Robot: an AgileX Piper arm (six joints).
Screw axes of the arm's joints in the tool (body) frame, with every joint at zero. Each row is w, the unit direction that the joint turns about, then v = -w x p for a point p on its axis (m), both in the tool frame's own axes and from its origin. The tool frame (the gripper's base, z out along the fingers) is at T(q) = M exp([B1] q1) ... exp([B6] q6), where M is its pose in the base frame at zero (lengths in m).
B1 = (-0.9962, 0, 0.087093, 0, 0.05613, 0)
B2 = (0, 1, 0, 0.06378, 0, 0.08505)
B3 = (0, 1, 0, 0.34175, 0, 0.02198)
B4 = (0, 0, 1, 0, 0, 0)
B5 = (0, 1, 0, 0.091, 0, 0)
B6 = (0, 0, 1, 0, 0, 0)
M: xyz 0.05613 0 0.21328 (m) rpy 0 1.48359 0 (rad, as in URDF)
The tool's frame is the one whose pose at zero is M.
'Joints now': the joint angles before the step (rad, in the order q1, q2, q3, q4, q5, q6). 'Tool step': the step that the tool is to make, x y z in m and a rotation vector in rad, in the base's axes. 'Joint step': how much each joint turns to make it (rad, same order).
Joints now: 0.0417, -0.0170, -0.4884, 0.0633, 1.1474, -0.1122
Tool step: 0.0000, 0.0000, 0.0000, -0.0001, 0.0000, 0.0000
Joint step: -0.0001, 0.0000, 0.0000, 0.0000, 0.0000, -0.0001
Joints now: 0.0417, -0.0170, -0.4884, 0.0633, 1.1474, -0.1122
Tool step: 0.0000, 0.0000, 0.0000, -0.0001, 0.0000, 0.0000
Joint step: -0.0001, 0.0000, 0.0000, 0.0000, 0.0000, -0.0001
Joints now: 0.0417, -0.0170, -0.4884, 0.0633, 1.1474, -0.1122
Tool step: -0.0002, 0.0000, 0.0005, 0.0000, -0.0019, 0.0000
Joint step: -0.0001, 0.0000, -0.0018, 0.0001, -0.0001, -0.0002
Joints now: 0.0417, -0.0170, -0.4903, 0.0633, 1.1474, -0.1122
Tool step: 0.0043, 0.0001, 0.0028, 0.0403, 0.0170, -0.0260
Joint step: 0.0006, 0.0301, -0.0061, -0.0006, -0.0115, 0.0485
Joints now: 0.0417, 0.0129, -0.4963, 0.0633, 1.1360, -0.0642
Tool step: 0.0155, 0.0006, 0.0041, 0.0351, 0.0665, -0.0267
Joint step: -0.0005, 0.0985, -0.0075, 0.0004, -0.0286, 0.0443
